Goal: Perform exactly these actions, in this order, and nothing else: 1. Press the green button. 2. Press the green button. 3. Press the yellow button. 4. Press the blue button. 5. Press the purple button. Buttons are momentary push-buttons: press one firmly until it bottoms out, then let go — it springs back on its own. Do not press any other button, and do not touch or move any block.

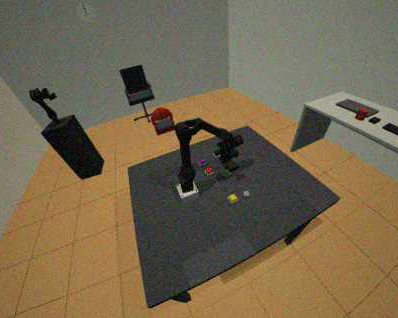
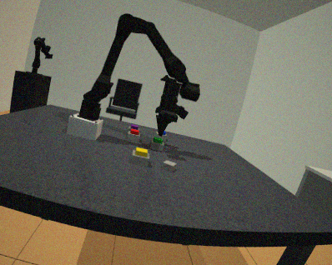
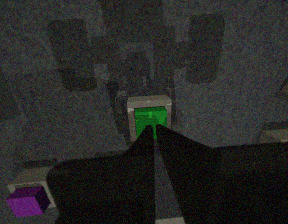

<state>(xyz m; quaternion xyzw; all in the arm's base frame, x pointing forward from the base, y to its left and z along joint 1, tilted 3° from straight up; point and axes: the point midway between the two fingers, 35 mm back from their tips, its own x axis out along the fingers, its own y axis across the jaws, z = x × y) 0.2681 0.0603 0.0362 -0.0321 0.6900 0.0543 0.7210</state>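
The green button is 2 cm below my gripper tip. Also, from my gripper tip: blue button (1 cm ahead, 18 cm to the left, 2 cm below); red button (10 cm behind, 4 cm to the left, 2 cm below); purple button (12 cm behind, 14 cm to the left, 2 cm below).
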